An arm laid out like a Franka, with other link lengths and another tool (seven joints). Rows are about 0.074 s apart.
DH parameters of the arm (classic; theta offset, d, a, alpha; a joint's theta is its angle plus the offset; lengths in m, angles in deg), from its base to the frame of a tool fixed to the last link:
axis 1: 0 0.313 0 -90
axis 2: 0 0 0 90
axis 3: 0 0.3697 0.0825 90
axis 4: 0 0 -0.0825 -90
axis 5: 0 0.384 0 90
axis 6: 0 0 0.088 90
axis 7: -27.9 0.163 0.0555 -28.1
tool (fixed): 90 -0.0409 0 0
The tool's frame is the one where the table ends.
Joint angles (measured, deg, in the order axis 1, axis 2, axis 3, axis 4, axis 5, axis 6, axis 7), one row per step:
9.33, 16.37, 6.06, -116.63, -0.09, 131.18, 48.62
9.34, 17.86, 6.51, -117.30, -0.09, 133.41, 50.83
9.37, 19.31, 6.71, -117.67, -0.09, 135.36, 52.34
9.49, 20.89, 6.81, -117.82, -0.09, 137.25, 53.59
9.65, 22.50, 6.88, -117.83, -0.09, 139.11, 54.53
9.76, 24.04, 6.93, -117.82, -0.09, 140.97, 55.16
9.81, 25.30, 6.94, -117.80, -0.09, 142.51, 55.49
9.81, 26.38, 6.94, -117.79, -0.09, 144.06, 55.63
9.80, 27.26, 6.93, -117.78, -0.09, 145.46, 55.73
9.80, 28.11, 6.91, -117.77, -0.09, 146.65, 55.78
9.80, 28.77, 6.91, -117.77, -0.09, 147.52, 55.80
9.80, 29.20, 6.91, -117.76, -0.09, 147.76, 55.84
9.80, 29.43, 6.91, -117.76, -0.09, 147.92, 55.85
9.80, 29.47, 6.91, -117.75, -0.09, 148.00, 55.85
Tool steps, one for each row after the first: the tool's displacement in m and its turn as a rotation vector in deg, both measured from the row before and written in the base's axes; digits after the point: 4 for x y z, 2 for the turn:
0.0000, 0.0030, -0.0171, 0.22, 0.04, -1.82
0.0011, 0.0014, -0.0149, 0.20, -0.04, -1.34
0.0017, 0.0018, -0.0148, 0.21, -0.07, -1.10
0.0020, 0.0023, -0.0141, 0.24, -0.15, -0.79
0.0019, 0.0018, -0.0132, 0.26, -0.25, -0.56
0.0016, 0.0008, -0.0107, 0.22, -0.24, -0.35
0.0018, 0.0003, -0.0087, 0.25, -0.43, -0.22
0.0017, 0.0001, -0.0067, 0.23, -0.48, -0.19
0.0012, 0.0000, -0.0069, 0.18, -0.31, -0.13
0.0006, 0.0002, -0.0055, 0.13, -0.18, -0.07
-0.0003, -0.0001, -0.0044, 0.00, 0.19, -0.05
-0.0001, 0.0000, -0.0023, 0.00, 0.07, -0.02
0.0002, 0.0000, -0.0002, 0.02, -0.05, -0.01

